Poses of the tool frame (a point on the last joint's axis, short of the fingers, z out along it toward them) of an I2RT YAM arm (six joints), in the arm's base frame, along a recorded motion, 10 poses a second.
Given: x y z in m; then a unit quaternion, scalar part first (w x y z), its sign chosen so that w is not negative.
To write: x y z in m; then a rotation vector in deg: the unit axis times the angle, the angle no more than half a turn. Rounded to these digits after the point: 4 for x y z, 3 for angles.
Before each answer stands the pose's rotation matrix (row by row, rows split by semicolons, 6 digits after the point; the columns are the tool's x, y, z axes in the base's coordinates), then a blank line. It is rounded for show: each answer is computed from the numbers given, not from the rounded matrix.
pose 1, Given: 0.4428, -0.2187, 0.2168, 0.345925, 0.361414, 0.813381, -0.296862
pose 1, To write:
-0.499432 0.793319 0.348158; 0.382551 0.562506 -0.732968; -0.777318 -0.232880 -0.584418

0.4428, -0.2187, 0.2168, 53.744, 120.953, -44.145
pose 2, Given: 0.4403, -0.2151, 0.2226, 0.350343, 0.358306, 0.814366, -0.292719
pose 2, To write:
-0.497753 0.788689 0.360849; 0.378480 0.571865 -0.727821; -0.780381 -0.225701 -0.583151

0.4403, -0.2151, 0.2226, 53.168, 120.842, -43.436
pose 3, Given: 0.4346, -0.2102, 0.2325, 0.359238, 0.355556, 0.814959, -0.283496
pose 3, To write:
-0.489056 0.783212 0.383931; 0.375842 0.586420 -0.717534; -0.787126 -0.206617 -0.581156

0.4346, -0.2102, 0.2325, 52.536, 120.416, -41.888
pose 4, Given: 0.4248, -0.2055, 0.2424, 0.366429, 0.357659, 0.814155, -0.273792
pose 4, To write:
-0.475620 0.783030 0.400811; 0.381729 0.594236 -0.707931; -0.792508 -0.183705 -0.581536

0.4248, -0.2055, 0.2424, 52.666, 119.885, -40.316
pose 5, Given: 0.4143, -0.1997, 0.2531, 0.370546, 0.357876, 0.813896, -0.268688
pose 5, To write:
-0.469241 0.781671 0.410858; 0.383425 0.599463 -0.702588; -0.795486 -0.172149 -0.581005

0.4143, -0.1997, 0.2531, 52.595, 119.613, -39.487
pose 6, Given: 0.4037, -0.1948, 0.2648, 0.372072, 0.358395, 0.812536, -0.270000
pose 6, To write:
-0.466231 0.783337 0.411111; 0.381499 0.597306 -0.705467; -0.798178 -0.172072 -0.577325

0.4037, -0.1948, 0.2648, 52.633, 119.326, -39.651
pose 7, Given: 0.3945, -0.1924, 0.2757, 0.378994, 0.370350, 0.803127, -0.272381
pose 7, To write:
-0.438409 0.801338 0.407008; 0.388415 0.577299 -0.718234; -0.810513 -0.156792 -0.564344

0.3945, -0.1924, 0.2757, 54.211, 117.559, -39.870
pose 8, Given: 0.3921, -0.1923, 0.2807, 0.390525, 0.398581, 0.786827, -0.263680
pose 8, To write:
-0.377247 0.833175 0.404355; 0.421281 0.543212 -0.726252; -0.824747 -0.103629 -0.555926

0.3921, -0.1923, 0.2807, 58.028, 114.551, -38.388
